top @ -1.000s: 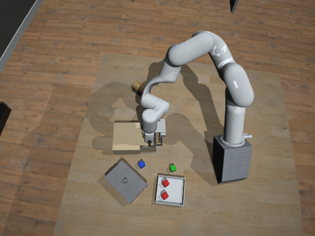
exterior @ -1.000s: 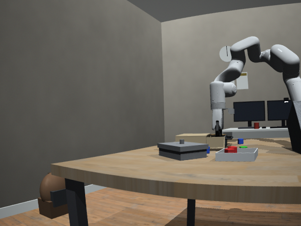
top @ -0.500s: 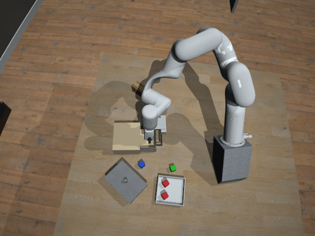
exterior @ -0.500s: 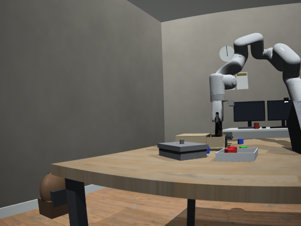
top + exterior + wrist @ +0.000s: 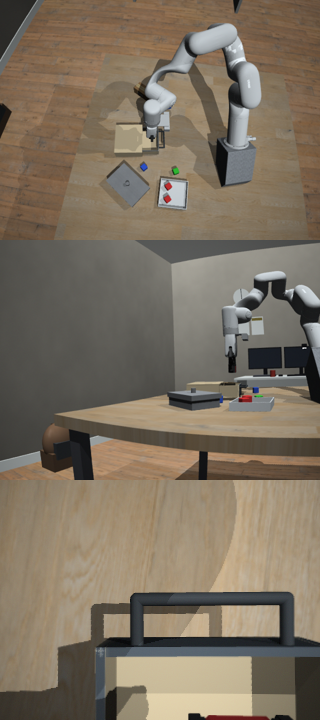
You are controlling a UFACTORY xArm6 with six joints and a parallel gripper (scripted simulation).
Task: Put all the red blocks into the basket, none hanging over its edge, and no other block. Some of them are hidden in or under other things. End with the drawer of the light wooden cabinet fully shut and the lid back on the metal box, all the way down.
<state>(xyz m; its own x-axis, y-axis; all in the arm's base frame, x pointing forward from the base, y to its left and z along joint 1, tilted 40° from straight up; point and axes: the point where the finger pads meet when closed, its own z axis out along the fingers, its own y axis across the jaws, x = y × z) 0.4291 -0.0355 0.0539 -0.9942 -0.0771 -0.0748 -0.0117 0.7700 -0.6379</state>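
The white basket is 110 mm behind my hand, 290 mm to the left of it and 130 mm below it. Round my hand: light wooden cabinet 70 mm ahead, 100 mm below; drawer 20 mm ahead, 100 mm below; green block 130 mm behind, 170 mm to the left, 120 mm below.
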